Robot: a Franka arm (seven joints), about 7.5 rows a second.
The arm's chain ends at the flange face. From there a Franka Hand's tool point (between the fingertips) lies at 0.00 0.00 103.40 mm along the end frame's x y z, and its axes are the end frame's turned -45 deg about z.
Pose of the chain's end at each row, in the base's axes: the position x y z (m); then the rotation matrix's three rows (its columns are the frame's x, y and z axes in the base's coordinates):
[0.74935 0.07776 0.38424], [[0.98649 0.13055 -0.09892], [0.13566 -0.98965 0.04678], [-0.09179 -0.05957 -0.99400]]
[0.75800 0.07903 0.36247], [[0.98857 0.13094 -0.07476], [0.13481 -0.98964 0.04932], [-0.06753 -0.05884 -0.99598]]
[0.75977 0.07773 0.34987], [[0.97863 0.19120 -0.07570], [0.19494 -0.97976 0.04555], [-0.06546 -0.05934 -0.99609]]
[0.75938 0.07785 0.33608], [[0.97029 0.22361 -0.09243], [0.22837 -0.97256 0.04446], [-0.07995 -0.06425 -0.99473]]
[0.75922 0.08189 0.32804], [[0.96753 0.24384 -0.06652], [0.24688 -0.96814 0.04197], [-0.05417 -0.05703 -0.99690]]
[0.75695 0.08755 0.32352], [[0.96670 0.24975 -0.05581], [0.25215 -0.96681 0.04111], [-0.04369 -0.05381 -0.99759]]
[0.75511 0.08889 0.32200], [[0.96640 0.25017 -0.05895], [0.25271 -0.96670 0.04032], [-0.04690 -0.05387 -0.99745]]
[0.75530 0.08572 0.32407], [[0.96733 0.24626 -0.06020], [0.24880 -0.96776 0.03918], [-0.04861 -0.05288 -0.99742]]
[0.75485 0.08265 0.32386], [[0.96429 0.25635 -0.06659], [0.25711 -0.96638 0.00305], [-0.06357 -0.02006 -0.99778]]
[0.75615 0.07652 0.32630], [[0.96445 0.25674 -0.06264], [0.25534 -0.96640 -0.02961], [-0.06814 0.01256 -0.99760]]
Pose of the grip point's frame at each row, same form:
[0.73912 0.08260 0.28146], [[0.60524 0.78987 -0.09892], [0.79571 -0.60386 0.04678], [-0.02278 -0.10703 -0.99400]]
[0.75027 0.08413 0.25949], [[0.60644 0.79161 -0.07476], [0.79511 -0.60446 0.04932], [-0.00614 -0.08936 -0.99598]]
[0.75194 0.08244 0.24687], [[0.55680 0.82719 -0.07570], [0.83064 -0.55495 0.04555], [-0.00433 -0.08825 -0.99609]]
[0.74982 0.08245 0.23322], [[0.52798 0.84421 -0.09243], [0.84919 -0.52622 0.04446], [-0.01110 -0.10196 -0.99473]]
[0.75234 0.08623 0.22496], [[0.51173 0.85657 -0.06652], [0.85915 -0.51001 0.04197], [0.00202 -0.07863 -0.99690]]
[0.75118 0.09180 0.22037], [[0.50696 0.86016 -0.05581], [0.86193 -0.50534 0.04111], [0.00716 -0.06894 -0.99759]]
[0.74901 0.09306 0.21886], [[0.50645 0.86024 -0.05895], [0.86225 -0.50487 0.04032], [0.00493 -0.07126 -0.99745]]
[0.74908 0.08977 0.22094], [[0.50987 0.85814 -0.06020], [0.86024 -0.50838 0.03918], [0.00302 -0.07176 -0.99742]]
[0.74796 0.08297 0.22069], [[0.50059 0.86312 -0.06659], [0.86514 -0.50153 0.00305], [-0.03077 -0.05914 -0.99778]]
[0.74967 0.07346 0.22315], [[0.50043 0.86351 -0.06264], [0.86390 -0.50280 -0.02961], [-0.05706 -0.03930 -0.99760]]

